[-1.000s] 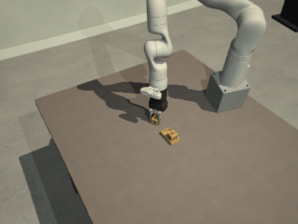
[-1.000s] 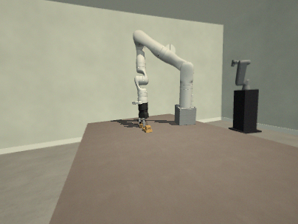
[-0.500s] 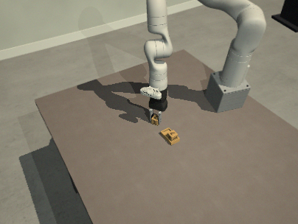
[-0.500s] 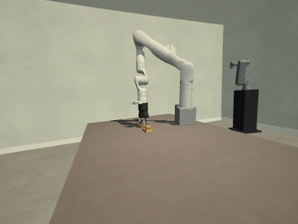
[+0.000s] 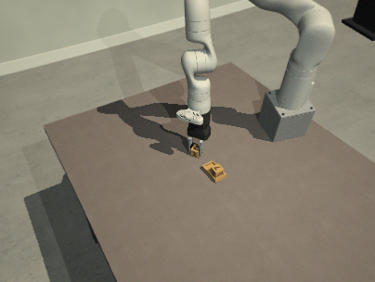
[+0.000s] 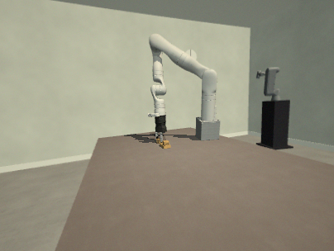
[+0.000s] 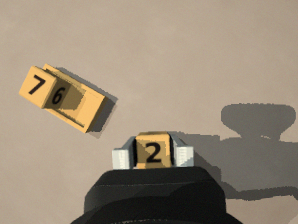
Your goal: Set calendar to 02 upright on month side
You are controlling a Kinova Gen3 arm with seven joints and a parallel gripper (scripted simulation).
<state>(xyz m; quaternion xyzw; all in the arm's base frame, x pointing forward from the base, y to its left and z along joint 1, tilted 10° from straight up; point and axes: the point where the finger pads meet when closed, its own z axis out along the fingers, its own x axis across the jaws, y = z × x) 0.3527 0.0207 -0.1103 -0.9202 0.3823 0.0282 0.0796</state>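
The orange cube lies 10 mm below my hand. Also, from my hand: tray 30 mm behind, 100 mm to the left, 20 mm below.
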